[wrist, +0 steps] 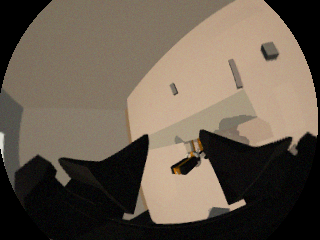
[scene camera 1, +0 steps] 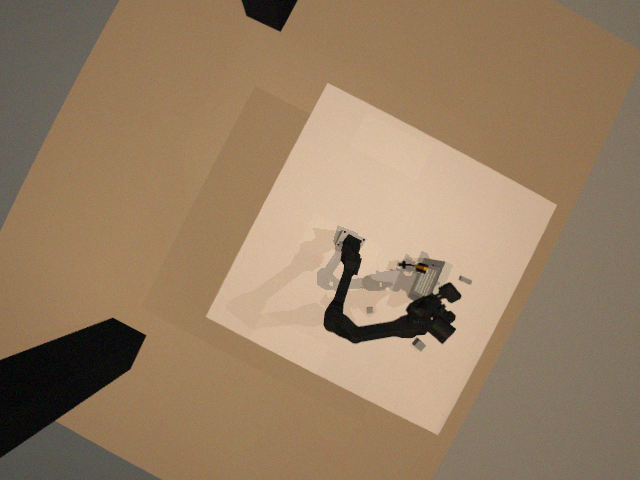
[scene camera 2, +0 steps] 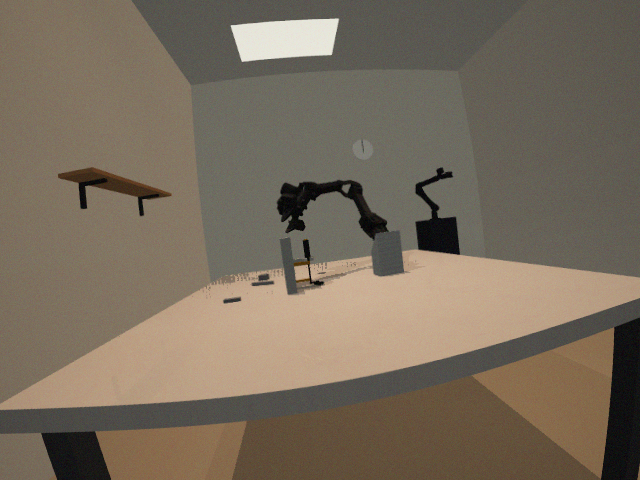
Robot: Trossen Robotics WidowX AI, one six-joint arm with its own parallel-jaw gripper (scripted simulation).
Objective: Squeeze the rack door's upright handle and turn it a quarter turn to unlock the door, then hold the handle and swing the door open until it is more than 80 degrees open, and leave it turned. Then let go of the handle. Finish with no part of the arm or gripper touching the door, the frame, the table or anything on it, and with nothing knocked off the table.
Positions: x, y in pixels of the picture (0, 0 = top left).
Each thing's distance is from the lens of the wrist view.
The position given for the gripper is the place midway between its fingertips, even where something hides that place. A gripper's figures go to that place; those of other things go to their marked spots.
gripper [wrist: 174, 135]: 0.10 m
grey rack [wrist: 236, 109]: 0.12 m
